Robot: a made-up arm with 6 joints.
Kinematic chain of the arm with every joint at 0, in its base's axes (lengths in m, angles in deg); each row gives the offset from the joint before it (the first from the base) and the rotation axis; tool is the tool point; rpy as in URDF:
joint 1: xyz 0 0 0.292 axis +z
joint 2: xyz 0 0 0 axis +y
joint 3: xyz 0.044 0 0.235 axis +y
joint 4: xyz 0.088 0 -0.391 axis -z
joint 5: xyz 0 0 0 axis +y
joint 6: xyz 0.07 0 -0.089 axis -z
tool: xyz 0 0 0 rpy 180 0 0
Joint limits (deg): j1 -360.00..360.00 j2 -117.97..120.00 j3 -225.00..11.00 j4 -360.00..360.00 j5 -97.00..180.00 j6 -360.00..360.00
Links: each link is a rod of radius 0.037 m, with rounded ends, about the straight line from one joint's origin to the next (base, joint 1, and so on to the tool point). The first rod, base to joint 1, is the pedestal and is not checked.
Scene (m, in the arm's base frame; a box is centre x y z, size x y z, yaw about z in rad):
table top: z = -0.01
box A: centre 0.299 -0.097 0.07 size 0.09 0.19 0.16 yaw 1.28
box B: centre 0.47 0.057 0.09 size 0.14 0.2 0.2 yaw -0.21
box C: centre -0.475 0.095 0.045 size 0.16 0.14 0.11 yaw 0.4
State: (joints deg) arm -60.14 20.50 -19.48 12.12 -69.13 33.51
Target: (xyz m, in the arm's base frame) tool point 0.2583 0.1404 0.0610
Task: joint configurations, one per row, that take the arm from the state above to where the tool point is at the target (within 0.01 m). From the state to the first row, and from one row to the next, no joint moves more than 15 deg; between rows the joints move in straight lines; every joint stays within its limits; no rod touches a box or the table.
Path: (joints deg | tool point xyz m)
1: -47.22 9.15 -22.16 9.21 -69.39 32.35 | 0.2255 -0.2691 0.2132
2: -34.30 -2.20 -24.83 6.30 -69.65 31.20 | 0.2996 -0.2187 0.2998
3: -21.38 -13.55 -27.51 3.40 -69.91 30.04 | 0.3411 -0.1404 0.3908
4: -7.85 -17.79 -31.16 -0.45 -81.37 41.41 | 0.3422 -0.0464 0.4498
5: 5.68 -22.03 -34.81 -4.30 -92.84 52.79 | 0.3103 0.0373 0.4981
6: 9.79 -8.18 -31.92 -7.48 -84.67 47.97 | 0.3545 0.0737 0.3962
7: 13.90 5.67 -29.02 -10.66 -76.50 43.15 | 0.3612 0.1090 0.2809
8: 18.01 19.52 -26.13 -13.84 -68.33 38.33 | 0.3281 0.1340 0.1646
9: 22.12 33.37 -23.23 -17.02 -60.16 33.51 | 0.2583 0.1404 0.0610

